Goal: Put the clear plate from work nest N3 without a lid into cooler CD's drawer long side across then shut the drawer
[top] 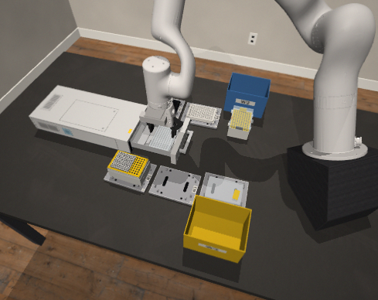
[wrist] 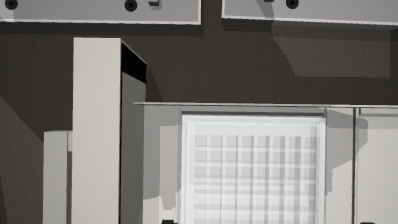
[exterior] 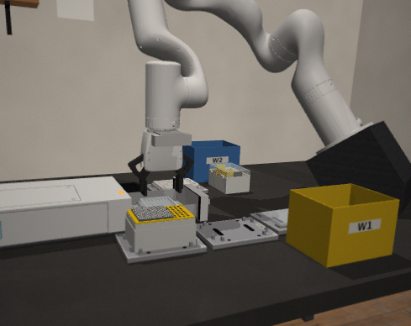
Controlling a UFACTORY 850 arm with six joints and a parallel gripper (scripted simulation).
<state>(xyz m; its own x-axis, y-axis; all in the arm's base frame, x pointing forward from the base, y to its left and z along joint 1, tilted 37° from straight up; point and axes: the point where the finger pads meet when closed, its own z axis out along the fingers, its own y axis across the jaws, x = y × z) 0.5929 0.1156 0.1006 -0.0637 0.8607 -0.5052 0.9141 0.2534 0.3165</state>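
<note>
Right now my hand is 4 cm short of the drawer and 3 cm above it. Also, from my hand: white cooler CD: 18 cm ahead, 3 cm below, 1 cm to the left; yellow-topped tip rack: 18 cm to the left, 4 cm ahead, 1 cm below; clear well plate: 5 cm below.
</note>
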